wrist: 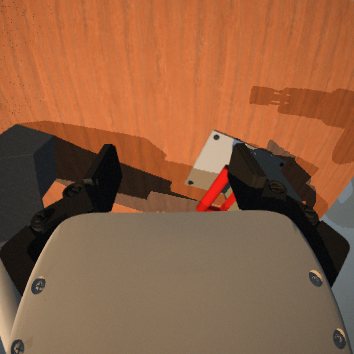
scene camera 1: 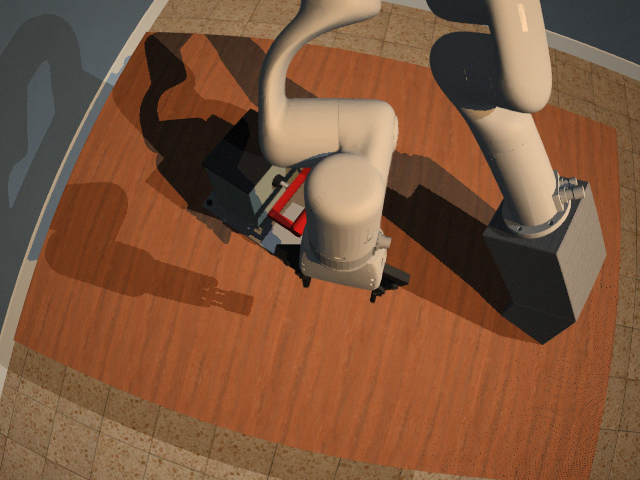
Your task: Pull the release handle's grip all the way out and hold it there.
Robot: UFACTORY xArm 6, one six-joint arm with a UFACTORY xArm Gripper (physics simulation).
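The release handle's red grip (scene camera 1: 284, 198) (wrist: 213, 190) is a rectangular frame beside a dark box-shaped housing (scene camera 1: 227, 170), above a pale base plate (wrist: 207, 159). The arm hides part of the grip in the scene view. In the wrist view the right finger and the gripper body cover part of it. A dark knob with a light rod (scene camera 1: 278, 180) shows between housing and grip. My gripper (scene camera 1: 339, 291) (wrist: 174, 158) is open and empty. In the wrist view the grip shows between the fingers' directions, close to the right finger; the height gap is unclear.
The arm's dark pedestal (scene camera 1: 532, 273) (wrist: 17, 175) stands at the right of the wooden table (scene camera 1: 310, 372) in the scene view and at the left in the wrist view. The arm's shadows cross the table. Tiled floor (scene camera 1: 103, 428) borders the table.
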